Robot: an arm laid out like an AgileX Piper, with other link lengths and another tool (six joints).
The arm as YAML. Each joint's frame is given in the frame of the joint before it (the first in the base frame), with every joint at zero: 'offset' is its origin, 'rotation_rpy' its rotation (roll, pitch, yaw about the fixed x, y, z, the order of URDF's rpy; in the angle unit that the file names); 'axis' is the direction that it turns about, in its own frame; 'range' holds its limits. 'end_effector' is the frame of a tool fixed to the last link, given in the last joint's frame.
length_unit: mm
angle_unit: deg
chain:
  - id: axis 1
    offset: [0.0, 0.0, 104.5]
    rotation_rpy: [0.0, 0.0, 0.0]
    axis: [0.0, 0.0, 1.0]
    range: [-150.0, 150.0]
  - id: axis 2
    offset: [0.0, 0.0, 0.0]
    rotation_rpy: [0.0, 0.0, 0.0]
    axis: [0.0, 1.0, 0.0]
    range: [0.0, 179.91]
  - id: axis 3
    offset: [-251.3, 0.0, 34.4]
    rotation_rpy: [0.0, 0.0, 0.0]
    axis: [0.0, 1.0, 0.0]
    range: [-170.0, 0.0]
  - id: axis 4
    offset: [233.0, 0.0, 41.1]
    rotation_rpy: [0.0, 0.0, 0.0]
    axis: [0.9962, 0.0, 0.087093]
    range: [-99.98, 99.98]
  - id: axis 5
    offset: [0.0, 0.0, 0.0]
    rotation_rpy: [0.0, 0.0, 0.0]
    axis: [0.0, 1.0, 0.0]
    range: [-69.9, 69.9]
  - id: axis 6
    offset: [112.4, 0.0, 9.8]
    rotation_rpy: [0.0, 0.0, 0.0]
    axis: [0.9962, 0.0, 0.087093]
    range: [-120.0, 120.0]
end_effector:
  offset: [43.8, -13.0, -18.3]
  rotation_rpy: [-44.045, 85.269, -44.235]
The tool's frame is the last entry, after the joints.
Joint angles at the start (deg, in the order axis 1, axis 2, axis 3, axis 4, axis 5, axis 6):
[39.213 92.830 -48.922 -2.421 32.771 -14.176]
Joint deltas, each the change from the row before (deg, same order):
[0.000 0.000 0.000 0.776 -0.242 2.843]
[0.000 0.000 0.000 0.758 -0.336 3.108]
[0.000 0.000 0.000 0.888 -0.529 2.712]
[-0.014 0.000 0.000 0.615 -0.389 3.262]
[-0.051 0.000 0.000 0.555 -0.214 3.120]
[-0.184 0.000 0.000 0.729 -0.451 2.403]
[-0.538 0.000 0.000 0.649 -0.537 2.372]
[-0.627 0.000 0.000 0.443 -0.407 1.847]
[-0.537 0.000 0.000 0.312 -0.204 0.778]
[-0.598 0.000 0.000 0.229 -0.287 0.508]
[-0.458 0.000 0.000 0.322 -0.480 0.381]
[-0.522 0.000 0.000 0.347 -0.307 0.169]
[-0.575 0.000 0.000 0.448 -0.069 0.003]
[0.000 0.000 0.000 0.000 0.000 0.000]
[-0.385 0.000 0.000 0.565 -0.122 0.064]
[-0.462 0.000 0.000 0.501 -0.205 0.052]
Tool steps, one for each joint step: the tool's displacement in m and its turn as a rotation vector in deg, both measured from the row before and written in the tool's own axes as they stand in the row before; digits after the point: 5 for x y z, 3 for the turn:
[-0.00030 0.00229 0.00019 -0.433 -0.348 3.486]
[-0.00045 0.00234 0.00021 -0.424 -0.419 3.738]
[-0.00100 0.00235 0.00027 -0.466 -0.604 3.454]
[-0.00045 0.00215 0.00020 -0.371 -0.426 3.791]
[0.00006 0.00192 0.00014 -0.356 -0.233 3.634]
[-0.00064 0.00129 0.00021 -0.390 -0.461 3.192]
[-0.00090 -0.00054 0.00018 -0.245 -0.550 3.430]
[-0.00082 -0.00150 0.00009 -0.097 -0.430 2.814]
[-0.00057 -0.00172 0.00001 -0.019 -0.230 1.549]
[-0.00095 -0.00224 0.00001 0.045 -0.323 1.264]
[-0.00143 -0.00141 0.00010 -0.064 -0.502 1.085]
[-0.00107 -0.00181 0.00003 -0.028 -0.337 0.955]
[-0.00049 -0.00203 -0.00006 -0.029 -0.104 0.927]
[0.00000 0.00000 0.00000 0.000 0.000 0.000]
[-0.00046 -0.00088 0.00000 -0.160 -0.134 0.912]
[-0.00080 -0.00134 0.00000 -0.108 -0.232 0.916]

